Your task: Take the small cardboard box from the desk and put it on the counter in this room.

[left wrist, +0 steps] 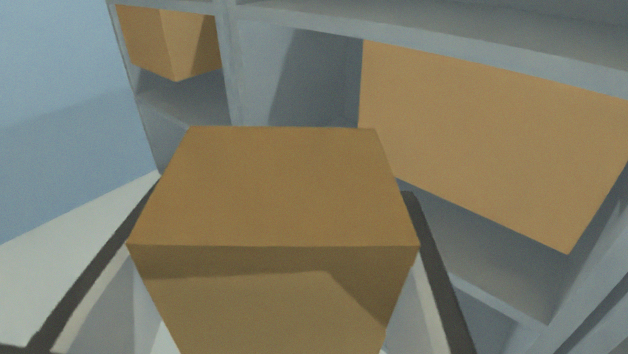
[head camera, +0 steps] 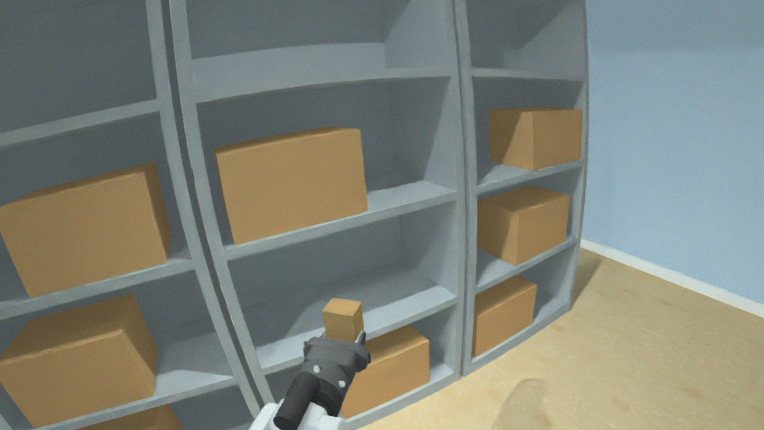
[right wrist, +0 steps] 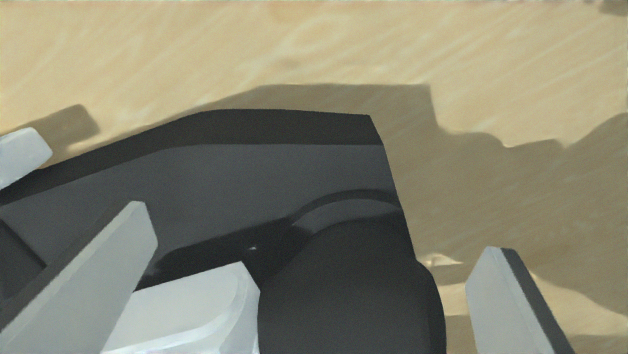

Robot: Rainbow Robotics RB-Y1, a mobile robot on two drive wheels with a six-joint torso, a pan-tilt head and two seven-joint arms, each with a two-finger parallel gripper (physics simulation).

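Places are measured from the robot's base along level axes (x left, y back, z up), in centimetres.
Pixels of known places: left gripper, fingertip midpoint: [left wrist: 286, 205] [head camera: 346, 332]; right gripper, fingertip midpoint: [right wrist: 309, 244].
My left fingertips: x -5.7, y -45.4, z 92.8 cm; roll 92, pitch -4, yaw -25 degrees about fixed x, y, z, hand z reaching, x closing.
Observation:
Behind a point stands the place of what it marks.
The small cardboard box [head camera: 342, 319] @[y -41.8, x -5.2, z 98.7 cm] [left wrist: 273, 187] @[y -43.9, x -5.1, z 90.9 cm] is a plain brown block. My left gripper [head camera: 343, 338] @[y -45.4, x -5.7, z 92.8 cm] is shut on it, with one finger on each side of the box in the left wrist view. The box is held up in front of the shelves in the head view. My right gripper [right wrist: 309, 244] @[y 50.3, x -25.8, z 44.3 cm] is open, with its fingers wide apart above the floor and beside the robot's dark base. The desk and the counter do not show in these views.
Grey shelf units [head camera: 462, 224] [left wrist: 227, 65] stand close in front, holding several larger cardboard boxes [head camera: 294, 184] @[y -92.5, x -0.1, z 113.1 cm] [left wrist: 485, 135] @[y -91.9, x 2.2, z 110.7 cm]. A blue wall [head camera: 678, 149] @[y -127.6, x -248.1, z 98.9 cm] and wooden floor [head camera: 641, 363] @[y -67.2, x -155.3, z 0.2 cm] [right wrist: 150, 45] @[y 28.8, x -32.9, z 0.1 cm] lie at the right of the head view. The dark base [right wrist: 280, 170] @[y 43.2, x -15.6, z 17.0 cm] shows in the right wrist view.

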